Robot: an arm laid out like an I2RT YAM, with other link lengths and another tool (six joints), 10 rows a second.
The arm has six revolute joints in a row. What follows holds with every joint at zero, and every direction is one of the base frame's. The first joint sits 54.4 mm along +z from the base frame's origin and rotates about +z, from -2.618 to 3.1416 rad. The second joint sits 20.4 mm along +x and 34.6 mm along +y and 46.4 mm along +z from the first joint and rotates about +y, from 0 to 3.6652 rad. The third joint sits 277.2 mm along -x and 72.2 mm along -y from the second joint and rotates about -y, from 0 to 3.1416 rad. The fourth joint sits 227.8 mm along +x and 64 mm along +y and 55.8 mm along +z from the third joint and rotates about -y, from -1.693 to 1.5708 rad. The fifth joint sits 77.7 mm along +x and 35.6 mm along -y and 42.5 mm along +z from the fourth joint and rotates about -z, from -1.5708 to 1.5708 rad. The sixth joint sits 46.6 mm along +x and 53.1 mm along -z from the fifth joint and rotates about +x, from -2.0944 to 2.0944 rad. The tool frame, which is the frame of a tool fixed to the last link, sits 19 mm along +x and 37 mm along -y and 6 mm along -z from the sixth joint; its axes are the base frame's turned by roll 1.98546, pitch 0.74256 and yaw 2.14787 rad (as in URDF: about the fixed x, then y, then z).
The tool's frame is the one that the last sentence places.
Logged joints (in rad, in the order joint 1, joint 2, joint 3, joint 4, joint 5, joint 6), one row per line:
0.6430 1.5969 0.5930 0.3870 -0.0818 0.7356
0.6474 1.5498 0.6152 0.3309 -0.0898 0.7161
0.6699 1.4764 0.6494 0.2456 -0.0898 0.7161
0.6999 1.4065 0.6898 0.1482 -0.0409 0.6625
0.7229 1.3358 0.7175 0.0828 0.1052 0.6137
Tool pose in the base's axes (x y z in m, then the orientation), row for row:
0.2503 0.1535 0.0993 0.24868 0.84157 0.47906 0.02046
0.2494 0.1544 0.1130 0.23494 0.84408 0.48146 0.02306
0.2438 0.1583 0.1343 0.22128 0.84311 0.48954 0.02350
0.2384 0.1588 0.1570 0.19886 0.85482 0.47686 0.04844
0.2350 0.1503 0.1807 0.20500 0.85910 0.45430 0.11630
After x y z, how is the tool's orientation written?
As a quaternion, x y z w.
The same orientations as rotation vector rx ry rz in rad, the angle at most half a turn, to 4 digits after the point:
0.7712 2.6100 1.4857
0.7274 2.6135 1.4907
0.6850 2.6098 1.5153
0.6062 2.6057 1.4536
0.6003 2.5157 1.3303

